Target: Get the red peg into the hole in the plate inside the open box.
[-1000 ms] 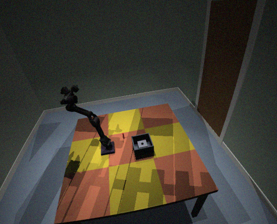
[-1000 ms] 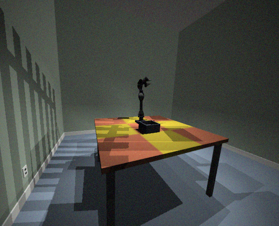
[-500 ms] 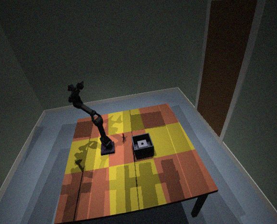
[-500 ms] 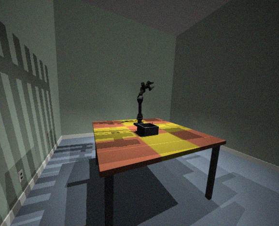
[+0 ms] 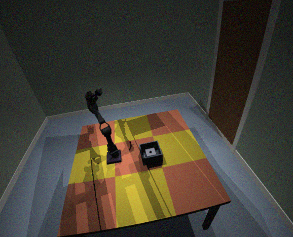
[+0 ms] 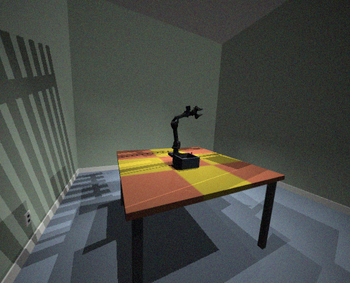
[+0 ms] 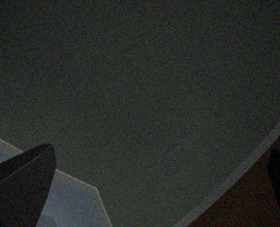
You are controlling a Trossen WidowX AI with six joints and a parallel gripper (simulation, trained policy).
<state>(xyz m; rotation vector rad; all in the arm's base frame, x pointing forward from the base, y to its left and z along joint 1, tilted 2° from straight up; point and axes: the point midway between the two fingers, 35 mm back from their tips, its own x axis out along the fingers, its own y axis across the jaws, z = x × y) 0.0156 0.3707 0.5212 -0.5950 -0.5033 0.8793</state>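
Now: gripper tip 16 cm short of the red peg, 30 cm to the left of it and 52 cm above it. Also, from my gripper tip: plate: 32 cm ahead, 50 cm to the right, 52 cm below; grey box: 32 cm ahead, 50 cm to the right, 54 cm below.
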